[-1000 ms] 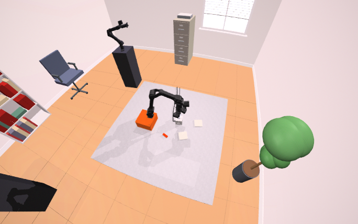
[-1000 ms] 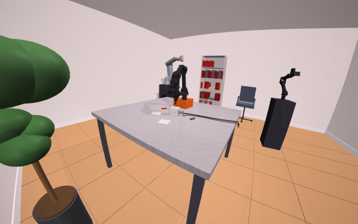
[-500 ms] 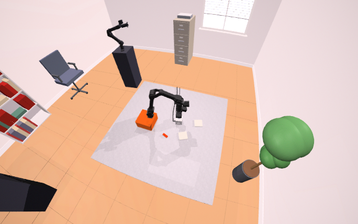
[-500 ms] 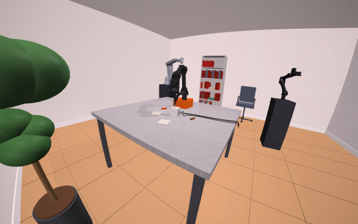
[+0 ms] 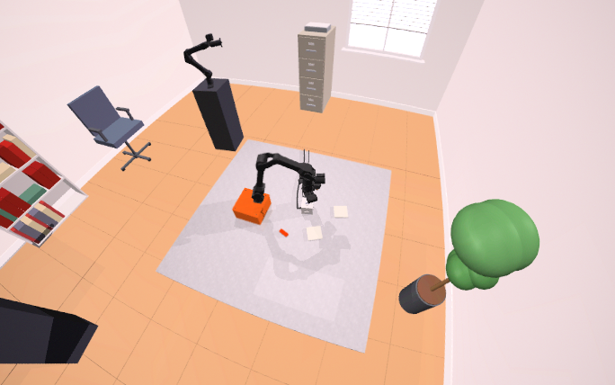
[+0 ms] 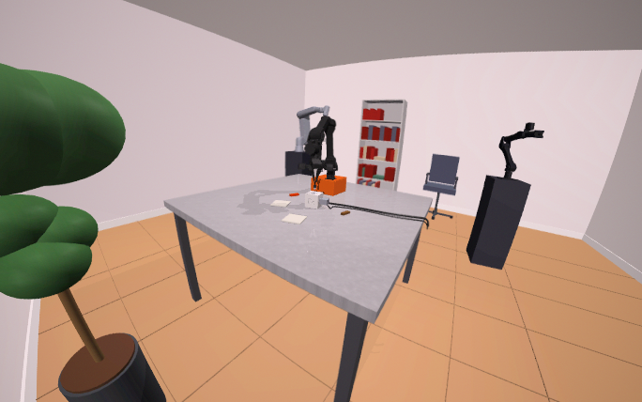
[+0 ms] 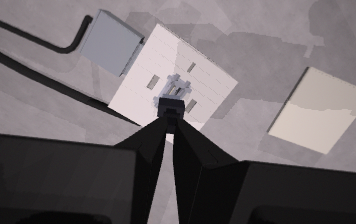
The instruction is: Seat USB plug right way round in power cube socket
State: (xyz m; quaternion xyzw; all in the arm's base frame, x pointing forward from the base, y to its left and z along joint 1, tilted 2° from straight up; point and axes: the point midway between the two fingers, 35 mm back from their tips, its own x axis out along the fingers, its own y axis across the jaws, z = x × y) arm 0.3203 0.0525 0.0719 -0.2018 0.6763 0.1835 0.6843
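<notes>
Now: gripper tip 2 cm above the black usb plug. Also, from my gripper tip: red block 12 cm behind, 21 cm to the right, 13 cm below; usb socket 7 cm below; brown block 2 cm ahead, 19 cm to the left, 13 cm below.
</notes>
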